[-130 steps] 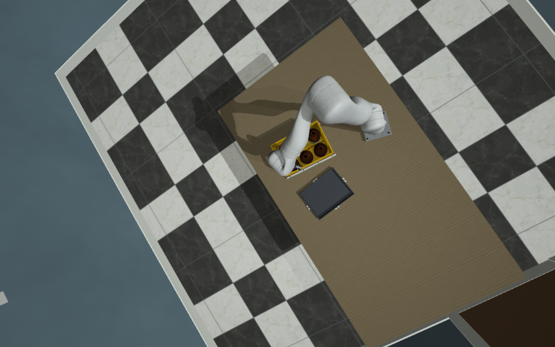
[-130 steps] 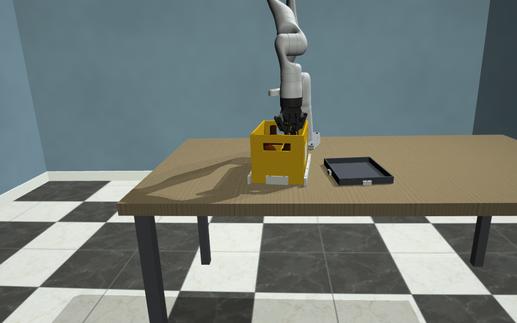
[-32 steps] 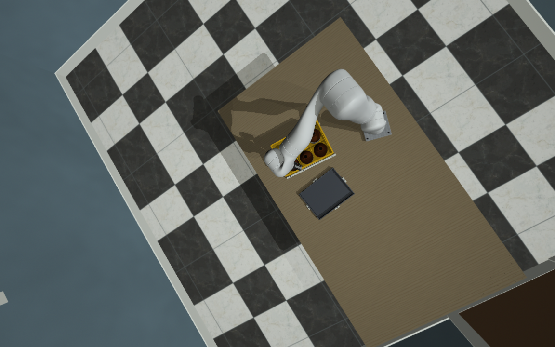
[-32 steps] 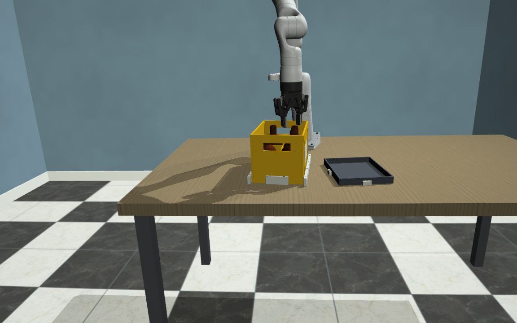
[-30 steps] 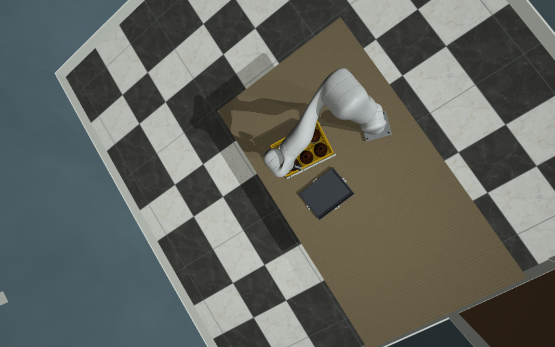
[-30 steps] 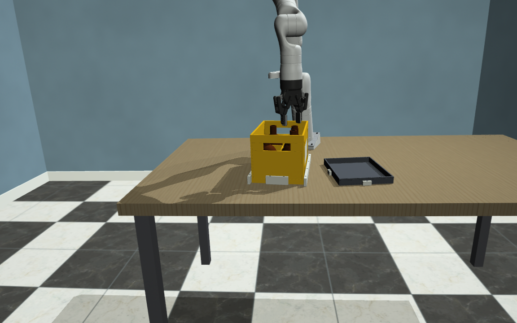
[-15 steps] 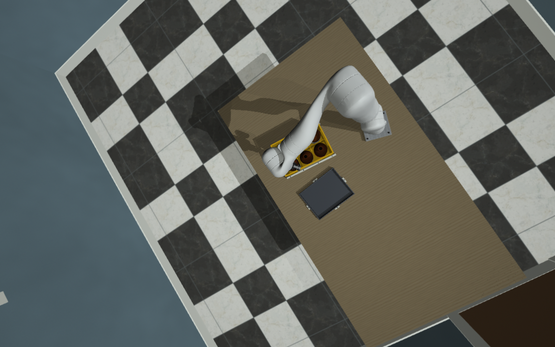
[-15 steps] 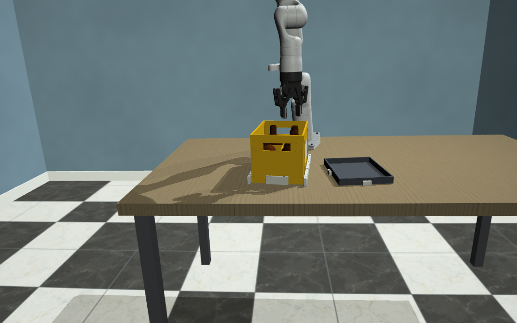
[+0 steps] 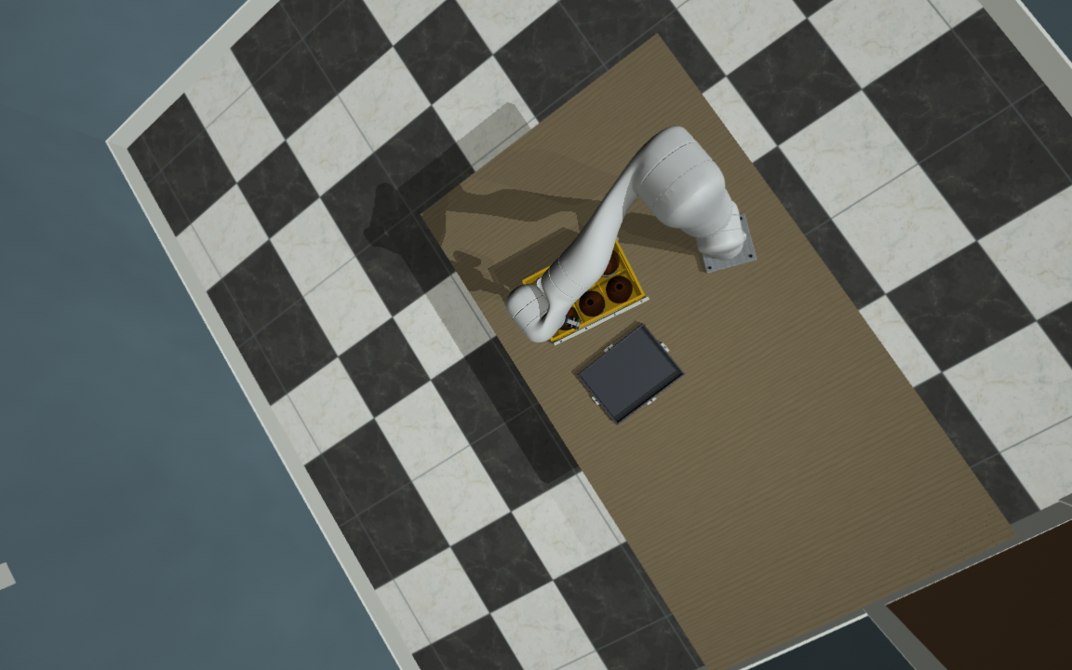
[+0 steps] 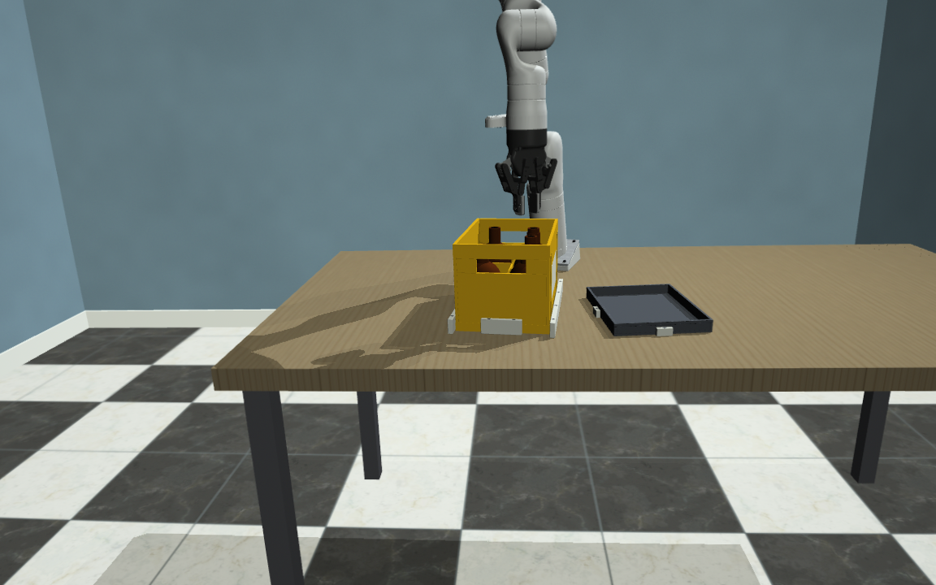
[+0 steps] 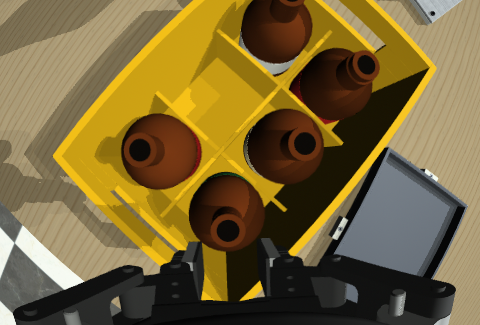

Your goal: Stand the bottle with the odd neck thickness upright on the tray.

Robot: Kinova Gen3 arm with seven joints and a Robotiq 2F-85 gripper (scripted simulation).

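The brown bottle is 17 cm behind my hand, 5 cm to the left of it and 16 cm below it. Also, from my hand: yellow crate (9 cm behind, 2 cm to the right, 16 cm below); dark tray (2 cm behind, 25 cm to the left, 23 cm below).
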